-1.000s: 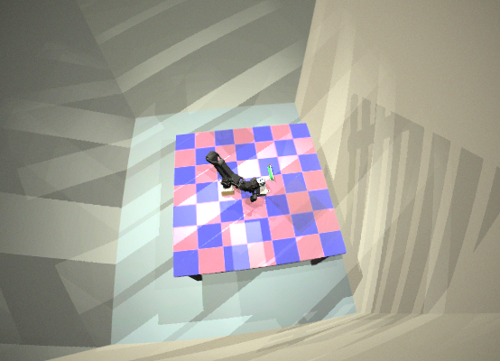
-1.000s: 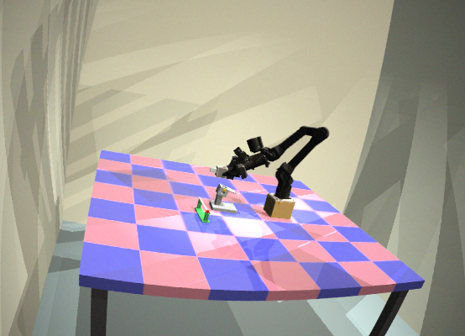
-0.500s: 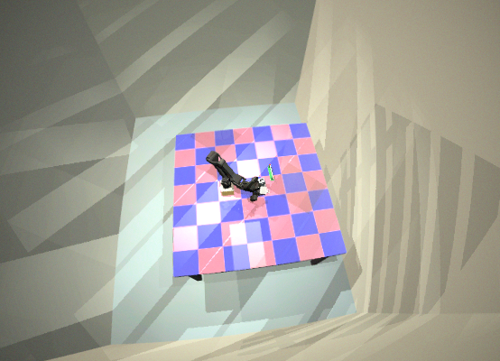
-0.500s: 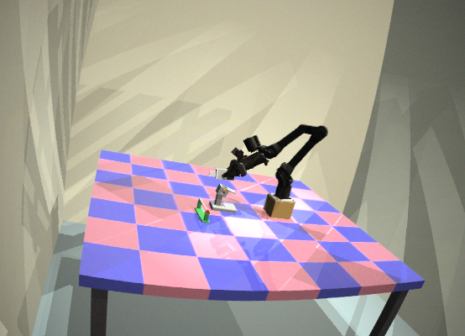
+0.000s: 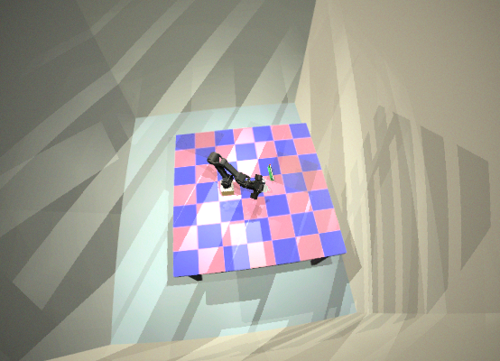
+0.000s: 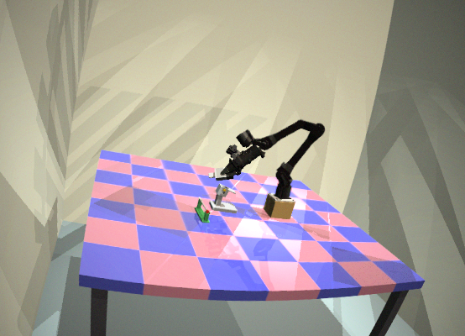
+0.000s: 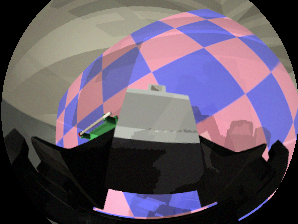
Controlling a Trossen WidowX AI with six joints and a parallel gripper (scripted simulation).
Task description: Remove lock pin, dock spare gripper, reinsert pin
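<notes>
The green bar-shaped piece lies 140 mm ahead of my gripper tip, 170 mm to the left of it and 100 mm below it. From my gripper tip the other things lie so: spare gripper: right at my gripper tip; grey mount: 10 mm ahead, 90 mm to the left, 70 mm below.
</notes>
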